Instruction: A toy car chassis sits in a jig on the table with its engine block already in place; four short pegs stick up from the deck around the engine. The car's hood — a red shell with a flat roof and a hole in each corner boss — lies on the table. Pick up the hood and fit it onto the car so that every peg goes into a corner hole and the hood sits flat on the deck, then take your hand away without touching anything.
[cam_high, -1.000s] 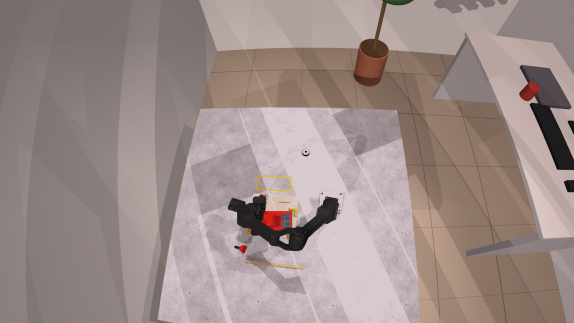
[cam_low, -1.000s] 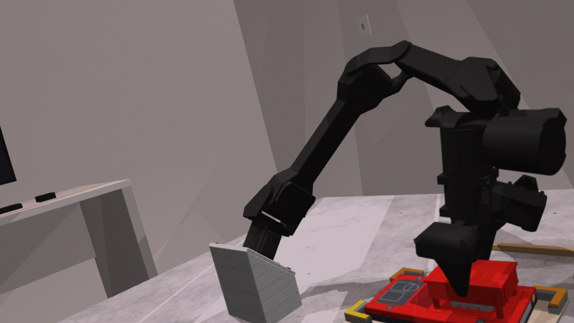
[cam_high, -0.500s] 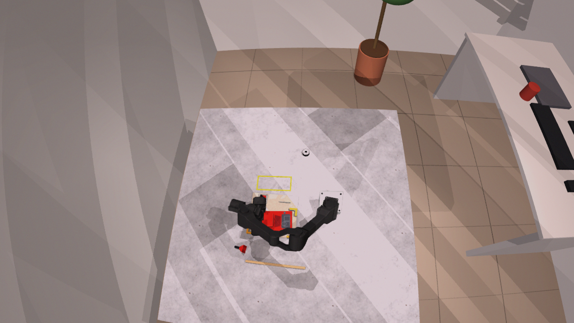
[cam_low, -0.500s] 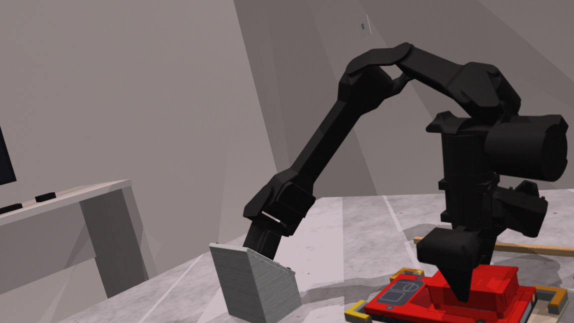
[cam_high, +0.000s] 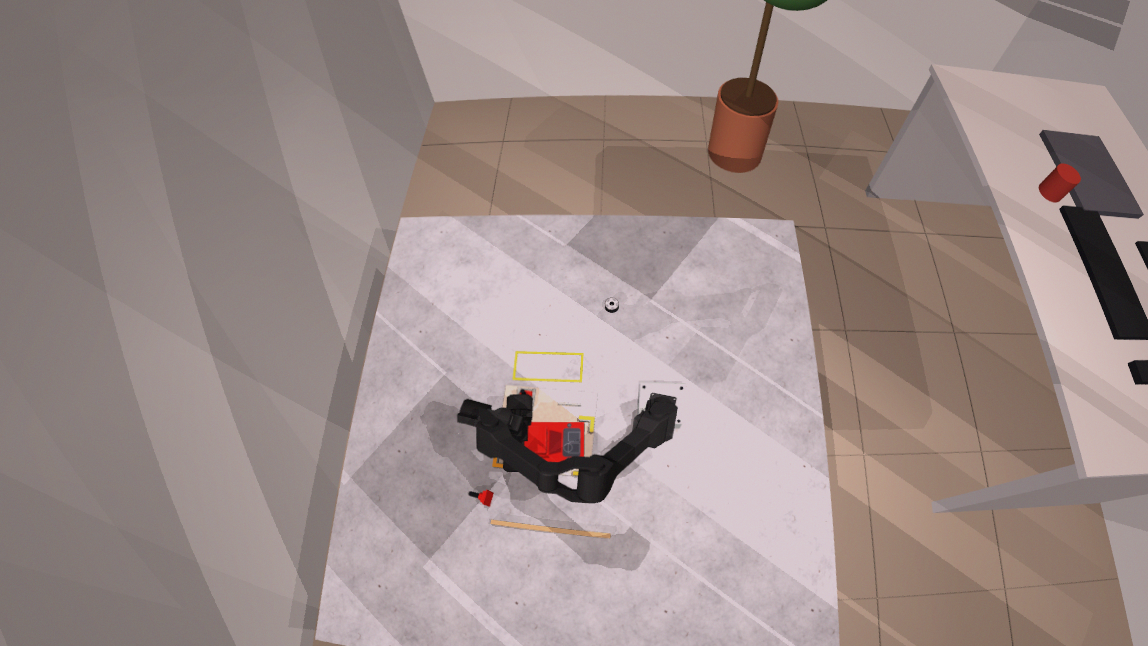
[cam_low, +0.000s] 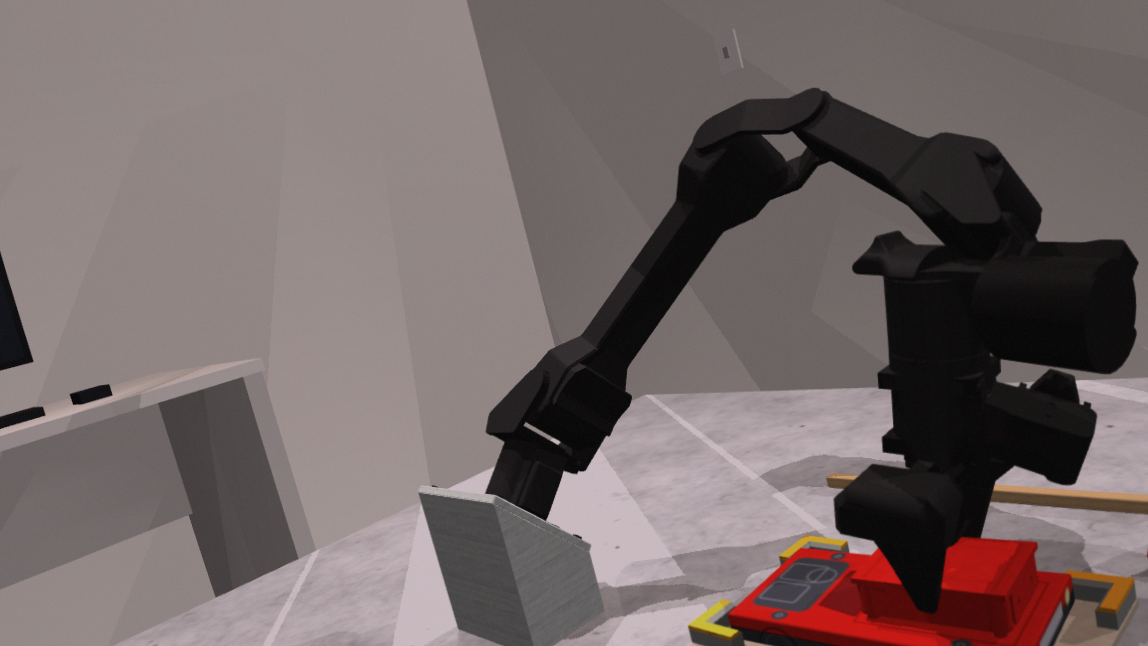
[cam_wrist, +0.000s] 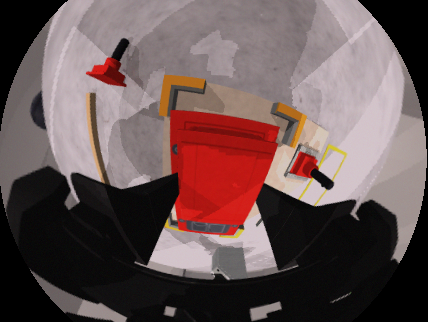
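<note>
Right now the red hood is 1 cm above my gripper tip. From my gripper tip the other things lie so: grey engine block (2 cm below); wooden strip (10 cm behind, 21 cm to the left, 3 cm below).
</note>
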